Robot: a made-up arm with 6 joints. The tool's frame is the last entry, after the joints.
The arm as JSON. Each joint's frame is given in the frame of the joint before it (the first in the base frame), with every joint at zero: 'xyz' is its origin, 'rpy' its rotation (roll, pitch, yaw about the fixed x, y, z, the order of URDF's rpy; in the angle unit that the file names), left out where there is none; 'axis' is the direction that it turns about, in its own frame. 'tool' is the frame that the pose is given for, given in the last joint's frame.
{
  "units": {
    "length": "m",
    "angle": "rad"
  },
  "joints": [
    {
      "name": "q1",
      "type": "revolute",
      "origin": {
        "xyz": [
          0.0,
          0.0,
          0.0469
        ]
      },
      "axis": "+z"
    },
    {
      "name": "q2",
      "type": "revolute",
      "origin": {
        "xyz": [
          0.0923,
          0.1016,
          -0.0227
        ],
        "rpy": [
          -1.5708,
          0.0,
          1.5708
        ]
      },
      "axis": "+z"
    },
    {
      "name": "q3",
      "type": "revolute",
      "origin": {
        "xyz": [
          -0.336,
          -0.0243,
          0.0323
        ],
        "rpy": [
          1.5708,
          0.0,
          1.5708
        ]
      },
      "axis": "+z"
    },
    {
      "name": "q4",
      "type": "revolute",
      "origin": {
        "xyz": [
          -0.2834,
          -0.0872,
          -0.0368
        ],
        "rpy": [
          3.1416,
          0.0,
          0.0
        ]
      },
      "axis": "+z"
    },
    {
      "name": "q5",
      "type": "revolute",
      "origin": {
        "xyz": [
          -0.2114,
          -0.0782,
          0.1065
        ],
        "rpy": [
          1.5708,
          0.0,
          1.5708
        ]
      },
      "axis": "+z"
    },
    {
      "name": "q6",
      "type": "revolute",
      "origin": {
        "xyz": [
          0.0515,
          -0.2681,
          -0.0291
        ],
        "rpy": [
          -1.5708,
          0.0,
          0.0
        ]
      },
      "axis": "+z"
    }
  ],
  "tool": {
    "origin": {
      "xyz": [
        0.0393,
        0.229,
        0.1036
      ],
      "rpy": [
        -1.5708,
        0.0,
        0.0
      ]
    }
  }
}
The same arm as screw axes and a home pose.
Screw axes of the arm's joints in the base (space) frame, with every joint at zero. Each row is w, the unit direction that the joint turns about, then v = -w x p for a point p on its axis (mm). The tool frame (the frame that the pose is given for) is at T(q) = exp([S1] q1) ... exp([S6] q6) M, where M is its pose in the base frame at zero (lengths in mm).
S1 = (0, 0, 1, 0, 0, 0)
S2 = (-1, 0, 0, 0, -24.2, 101.6)
S3 = (0, 1, 0, -48.5, 0, 60)
S4 = (0, -1, 0, 331.9, 0, -147.2)
S5 = (0, 0, -1, 377.7, 69, 0)
S6 = (0, -1, 0, 572.4, 0, -120.5)
M: xyz 159.8 -213.2 801.4 (mm) quaternion w x y z 1 -0.000004 -0.000004 -0.000004

